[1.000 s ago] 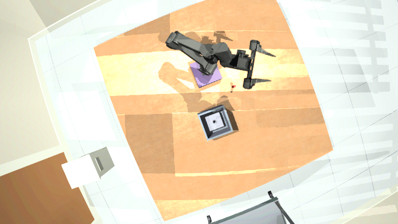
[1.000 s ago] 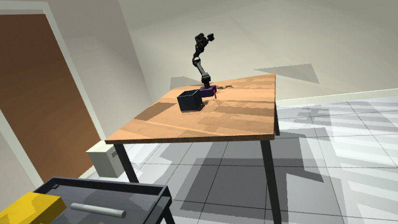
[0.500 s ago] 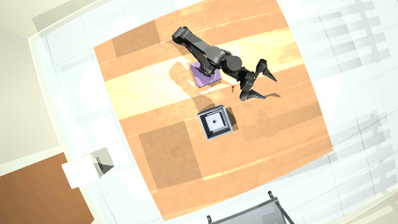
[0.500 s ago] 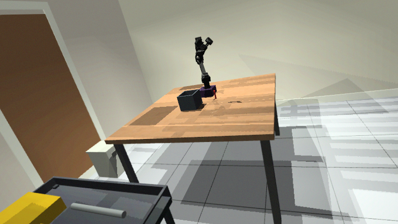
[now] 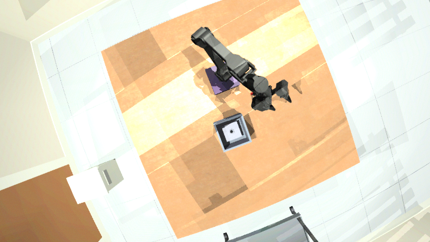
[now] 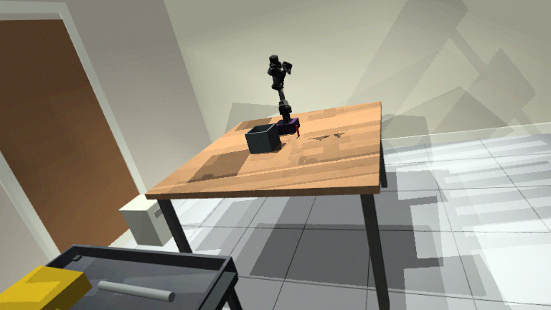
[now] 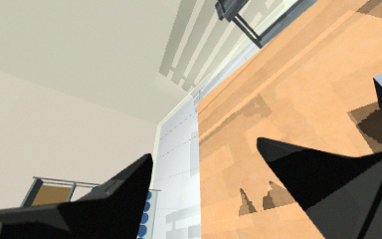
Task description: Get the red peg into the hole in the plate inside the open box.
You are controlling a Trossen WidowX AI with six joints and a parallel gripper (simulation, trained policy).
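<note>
My gripper tip is 9 cm past the red peg, 4 cm to the left of it and 36 cm above it.
</note>
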